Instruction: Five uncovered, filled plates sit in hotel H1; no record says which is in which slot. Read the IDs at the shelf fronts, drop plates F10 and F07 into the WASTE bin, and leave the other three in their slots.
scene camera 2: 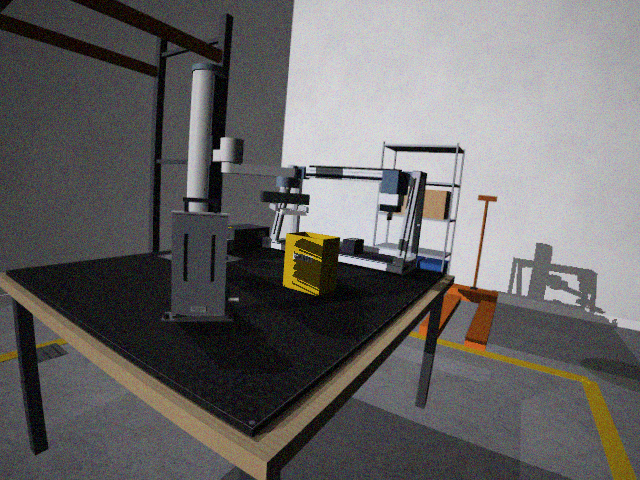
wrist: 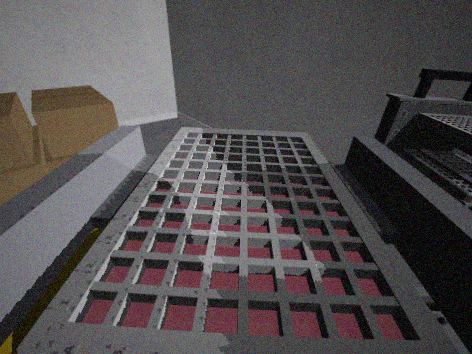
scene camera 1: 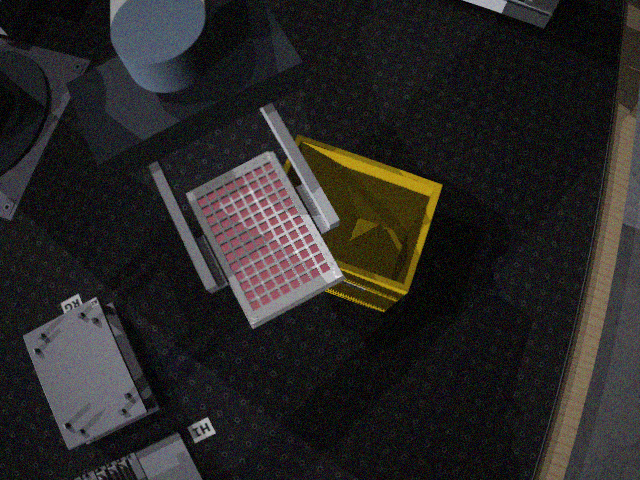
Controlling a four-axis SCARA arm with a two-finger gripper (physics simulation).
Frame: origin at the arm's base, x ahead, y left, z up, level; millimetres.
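Where they show: gripper, between the fingertips: (scene camera 2: pixel 292 209) (wrist: pixel 244 150) (scene camera 1: pixel 274 257).
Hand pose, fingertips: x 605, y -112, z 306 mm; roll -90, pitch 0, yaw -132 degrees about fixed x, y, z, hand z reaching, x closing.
Observation:
Each offset is from my fingertips to the top centre of the thing. "spot": to the spot under its first point.
My gripper (scene camera 1: pixel 262 232) (wrist: pixel 244 150) is shut on a filled plate with red wells @(3 mm down, 17 mm back, 16 mm left) (scene camera 1: pixel 258 227) (wrist: pixel 230 225), held level by its long sides. Its ID cannot be read. In scene camera 1 the plate overlaps the left part of the open yellow WASTE bin @(93 mm down, 41 mm ahead, 86 mm left) (scene camera 1: pixel 421 242) (scene camera 2: pixel 324 266); most of the bin's mouth shows to the right. In scene camera 2 the gripper (scene camera 2: pixel 292 209) is above and left of the bin. Hotel H1 @(spot: 285 mm down, 86 mm back, 257 mm right) (scene camera 1: pixel 168 457) is cut off at the bottom edge of scene camera 1. In the wrist view a handled rack and a plate @(spot: 27 mm down, 50 mm back, 319 mm right) (wrist: pixel 452 121) show at the right; no ID is legible.
A grey stand (scene camera 1: pixel 85 374) with an RG label @(spot: 292 mm down, 301 mm back, 113 mm right) (scene camera 1: pixel 71 303) is at the lower left. The H1 label @(spot: 293 mm down, 58 mm back, 205 mm right) (scene camera 1: pixel 201 429) lies beside the hotel. The arm's column (scene camera 2: pixel 200 139) and a gantry frame (scene camera 2: pixel 413 217) stand on the table. A grey device (scene camera 1: pixel 532 10) is at the top right.

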